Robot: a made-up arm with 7 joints.
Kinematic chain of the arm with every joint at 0, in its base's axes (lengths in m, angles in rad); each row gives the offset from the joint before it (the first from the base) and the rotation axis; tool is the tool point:
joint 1: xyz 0 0 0.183 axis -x
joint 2: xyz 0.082 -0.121 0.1 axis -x
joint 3: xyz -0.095 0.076 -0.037 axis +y
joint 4: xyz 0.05 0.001 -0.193 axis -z
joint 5: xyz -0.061 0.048 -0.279 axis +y
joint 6: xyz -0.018 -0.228 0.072 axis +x
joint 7: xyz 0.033 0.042 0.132 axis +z
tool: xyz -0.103 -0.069 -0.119
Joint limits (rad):
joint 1: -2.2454..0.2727
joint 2: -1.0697..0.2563
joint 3: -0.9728..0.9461
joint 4: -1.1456..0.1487
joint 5: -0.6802..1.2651
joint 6: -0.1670..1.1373
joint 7: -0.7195..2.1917
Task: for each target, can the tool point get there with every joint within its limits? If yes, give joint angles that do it. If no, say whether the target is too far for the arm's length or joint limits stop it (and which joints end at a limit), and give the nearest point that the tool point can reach.
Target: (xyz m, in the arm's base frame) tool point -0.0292 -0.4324 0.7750
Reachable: no: joint limits stop it (at a limit: joint 1, joint 2, joint 4, joint 6, joint 7) | nearest point -0.0257 -0.1794 0.6496 | short by 0.282 m
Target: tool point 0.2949 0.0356 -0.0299
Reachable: yes | joints -0.2395 -0.6720 -0.3912 -0.5792 -0.3978 0.3505 1.7219
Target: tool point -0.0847 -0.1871 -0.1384
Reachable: yes | joints -0.0502 -0.1565 0.3469 -0.1762 0.9828 0.0337 0.1212
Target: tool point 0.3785 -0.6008 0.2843
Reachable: no: joint limits stop it (at a limit: joint 1, joint 2, joint 5) | nearest point 0.3555 -0.4074 0.1879 | short by 0.217 m
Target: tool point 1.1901 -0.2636 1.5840
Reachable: no: too far | nearest point 0.3754 -0.0701 0.5558 | short by 1.326 m
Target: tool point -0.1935 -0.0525 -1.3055
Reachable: no: too far | nearest point -0.0889 -0.0214 -0.4244 | short by 0.888 m
